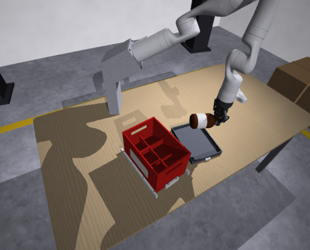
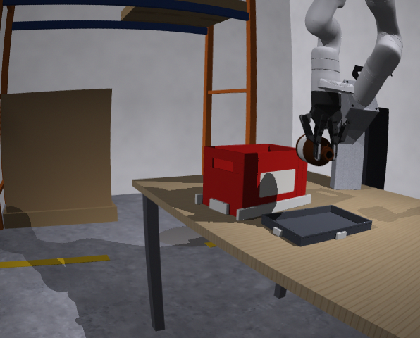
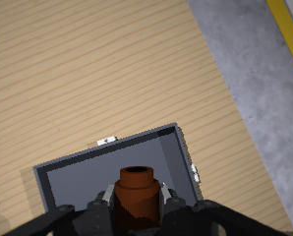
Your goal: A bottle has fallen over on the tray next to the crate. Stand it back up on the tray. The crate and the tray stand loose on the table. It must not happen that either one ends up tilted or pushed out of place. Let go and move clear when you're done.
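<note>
The brown bottle is 5 cm to the right of my hand and 1 cm behind it. Round my hand: dark grey tray 19 cm below, 5 cm to the right, 4 cm behind; then red crate 33 cm to the right, 12 cm below, 2 cm ahead.
</note>
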